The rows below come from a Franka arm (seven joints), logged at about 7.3 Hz.
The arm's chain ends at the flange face. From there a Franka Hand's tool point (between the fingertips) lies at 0.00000 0.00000 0.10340 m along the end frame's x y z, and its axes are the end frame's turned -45 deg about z.
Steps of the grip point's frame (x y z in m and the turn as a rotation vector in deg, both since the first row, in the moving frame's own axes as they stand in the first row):
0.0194 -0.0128 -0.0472 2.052 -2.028 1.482
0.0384 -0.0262 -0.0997 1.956 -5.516 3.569
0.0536 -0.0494 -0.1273 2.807 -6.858 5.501
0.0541 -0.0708 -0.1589 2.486 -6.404 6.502
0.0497 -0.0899 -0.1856 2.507 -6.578 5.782
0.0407 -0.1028 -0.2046 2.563 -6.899 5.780
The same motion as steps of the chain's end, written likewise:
0.0099 -0.0227 -0.0471 0.017 -2.885 1.482
0.0183 -0.0499 -0.0992 -2.517 -5.284 3.569
0.0155 -0.0774 -0.1264 -2.864 -6.834 5.501
-0.0002 -0.0927 -0.1582 -2.770 -6.286 6.502
-0.0166 -0.1033 -0.1848 -2.879 -6.424 5.782
-0.0316 -0.1064 -0.2037 -3.066 -6.691 5.780

